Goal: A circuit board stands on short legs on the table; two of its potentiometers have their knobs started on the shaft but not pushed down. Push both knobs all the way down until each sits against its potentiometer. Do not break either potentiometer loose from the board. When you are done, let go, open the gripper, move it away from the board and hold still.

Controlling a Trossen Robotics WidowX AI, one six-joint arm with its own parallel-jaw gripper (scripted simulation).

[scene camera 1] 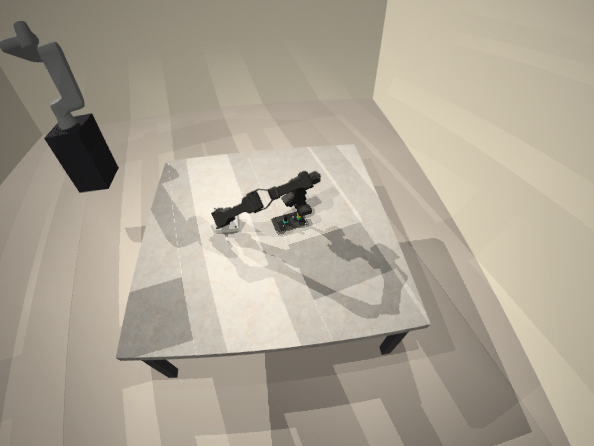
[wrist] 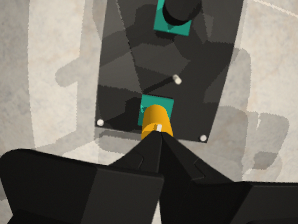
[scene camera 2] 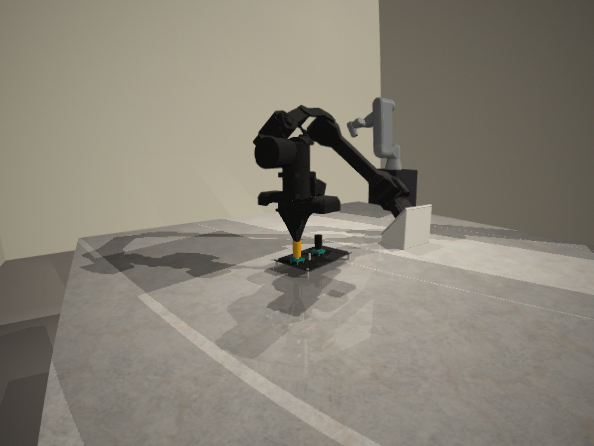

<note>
I see my gripper [scene camera 2: 296,241] and an orange knob [wrist: 155,117].
My gripper also shows in the wrist view [wrist: 158,138].
</note>
